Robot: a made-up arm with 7 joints.
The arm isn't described. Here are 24 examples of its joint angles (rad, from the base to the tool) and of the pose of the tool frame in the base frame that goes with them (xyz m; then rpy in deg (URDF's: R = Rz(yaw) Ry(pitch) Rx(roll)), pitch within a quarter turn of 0, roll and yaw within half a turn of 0).
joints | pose
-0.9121 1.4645 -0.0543 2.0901 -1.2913 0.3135 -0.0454 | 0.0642 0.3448 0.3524 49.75 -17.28 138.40
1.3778 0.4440 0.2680 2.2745 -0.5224 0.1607 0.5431 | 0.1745 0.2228 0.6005 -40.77 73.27 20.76
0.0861 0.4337 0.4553 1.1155 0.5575 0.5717 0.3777 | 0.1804 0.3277 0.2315 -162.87 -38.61 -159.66
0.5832 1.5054 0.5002 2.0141 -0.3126 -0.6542 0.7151 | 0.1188 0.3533 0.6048 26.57 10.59 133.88
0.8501 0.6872 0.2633 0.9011 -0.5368 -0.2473 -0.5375 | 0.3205 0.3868 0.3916 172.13 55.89 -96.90
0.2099 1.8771 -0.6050 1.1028 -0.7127 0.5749 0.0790 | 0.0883 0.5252 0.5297 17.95 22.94 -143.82
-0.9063 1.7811 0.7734 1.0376 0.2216 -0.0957 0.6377 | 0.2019 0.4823 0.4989 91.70 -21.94 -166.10
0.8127 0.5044 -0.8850 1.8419 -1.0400 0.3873 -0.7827 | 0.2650 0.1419 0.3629 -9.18 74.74 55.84
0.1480 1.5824 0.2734 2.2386 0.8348 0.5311 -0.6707 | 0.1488 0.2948 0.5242 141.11 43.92 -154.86
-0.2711 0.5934 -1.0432 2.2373 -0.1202 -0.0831 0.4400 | -0.0132 0.1469 0.3141 168.52 6.15 106.03
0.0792 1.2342 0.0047 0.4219 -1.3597 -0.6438 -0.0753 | 0.0498 0.5454 0.3373 49.44 -33.29 -160.54
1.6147 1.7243 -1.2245 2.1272 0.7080 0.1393 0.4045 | 0.1121 0.3382 0.5083 118.39 10.96 157.99
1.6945 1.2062 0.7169 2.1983 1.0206 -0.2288 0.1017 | -0.0032 0.3192 0.6109 -6.44 16.01 12.97
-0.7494 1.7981 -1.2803 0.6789 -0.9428 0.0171 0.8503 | 0.0200 0.5599 0.5346 -85.20 5.90 -76.66
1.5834 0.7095 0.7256 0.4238 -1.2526 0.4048 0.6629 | 0.3322 0.4301 0.5526 155.36 -9.70 -131.54
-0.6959 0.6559 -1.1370 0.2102 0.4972 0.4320 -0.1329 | -0.2334 0.4012 0.2631 4.68 -24.22 -71.99
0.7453 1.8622 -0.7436 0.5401 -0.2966 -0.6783 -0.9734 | -0.0103 0.5747 0.5400 36.70 56.68 164.81
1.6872 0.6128 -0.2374 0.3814 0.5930 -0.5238 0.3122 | 0.3678 0.3620 0.5664 -144.84 54.80 -128.55
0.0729 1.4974 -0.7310 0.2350 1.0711 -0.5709 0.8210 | 0.0059 0.5726 0.4534 119.48 -22.52 -146.33
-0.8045 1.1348 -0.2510 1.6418 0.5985 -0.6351 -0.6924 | 0.0014 0.3385 0.2908 156.06 -2.02 -152.40
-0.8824 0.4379 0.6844 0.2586 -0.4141 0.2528 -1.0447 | -0.2704 0.3194 0.2157 40.48 22.85 -94.39
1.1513 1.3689 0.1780 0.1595 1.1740 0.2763 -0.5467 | 0.1240 0.5749 0.4739 -144.05 -40.57 -77.85
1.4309 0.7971 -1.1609 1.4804 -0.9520 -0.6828 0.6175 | 0.3154 0.2673 0.4754 36.17 -24.98 130.48
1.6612 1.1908 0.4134 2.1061 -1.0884 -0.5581 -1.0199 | 0.0486 0.3365 0.6647 -78.00 -26.90 59.86
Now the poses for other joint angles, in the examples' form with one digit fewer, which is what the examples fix.
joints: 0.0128 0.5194 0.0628 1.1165 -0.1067 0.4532 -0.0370
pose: 0.157 0.299 0.195 123.4 -22.8 -130.4
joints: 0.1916 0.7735 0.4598 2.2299 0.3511 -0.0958 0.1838
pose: 0.160 0.279 0.441 136.0 63.6 163.4
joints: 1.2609 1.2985 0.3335 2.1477 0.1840 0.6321 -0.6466
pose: 0.098 0.315 0.633 -100.5 38.3 -28.0
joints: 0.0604 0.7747 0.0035 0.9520 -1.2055 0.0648 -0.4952
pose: 0.142 0.402 0.213 58.9 20.4 -173.7
